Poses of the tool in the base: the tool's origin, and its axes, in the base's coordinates. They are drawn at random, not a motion.
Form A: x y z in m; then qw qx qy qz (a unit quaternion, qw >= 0).
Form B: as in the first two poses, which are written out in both.
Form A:
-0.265, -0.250, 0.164, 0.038, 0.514, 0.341, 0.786
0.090, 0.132, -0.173, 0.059, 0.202, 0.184, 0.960
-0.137, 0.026, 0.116, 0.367, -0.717, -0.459, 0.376
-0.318, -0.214, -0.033, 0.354, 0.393, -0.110, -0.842
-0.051, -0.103, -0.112, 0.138, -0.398, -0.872, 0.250
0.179, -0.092, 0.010, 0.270, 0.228, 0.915, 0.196
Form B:
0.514, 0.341, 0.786, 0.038, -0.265, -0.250, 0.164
0.202, 0.184, 0.960, 0.059, 0.090, 0.132, -0.173
-0.717, -0.459, 0.376, 0.367, -0.137, 0.026, 0.116
0.393, -0.110, -0.842, 0.354, -0.318, -0.214, -0.033
-0.398, -0.872, 0.250, 0.138, -0.051, -0.103, -0.112
0.228, 0.915, 0.196, 0.270, 0.179, -0.092, 0.010

